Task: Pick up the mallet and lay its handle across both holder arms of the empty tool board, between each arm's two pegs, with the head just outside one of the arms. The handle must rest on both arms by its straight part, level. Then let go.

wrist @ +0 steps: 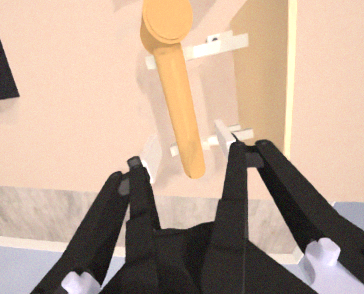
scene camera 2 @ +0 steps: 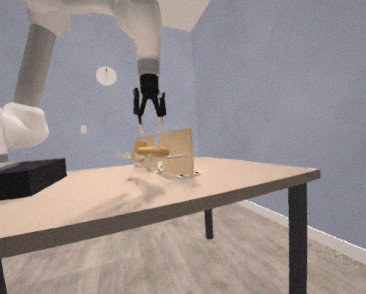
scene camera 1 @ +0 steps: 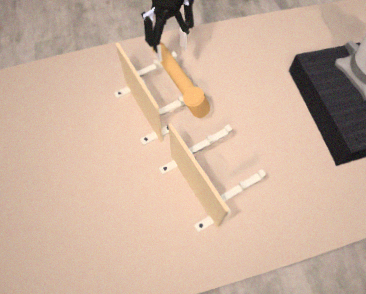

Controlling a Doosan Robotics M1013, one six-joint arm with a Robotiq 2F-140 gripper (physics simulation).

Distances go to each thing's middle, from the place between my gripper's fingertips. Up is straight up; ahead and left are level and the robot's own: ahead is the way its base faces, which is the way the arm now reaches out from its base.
Now: hand 20 mm past the orange mallet (scene camera 1: pixel 194 98), 30 mm to the right of it and 80 mm above it.
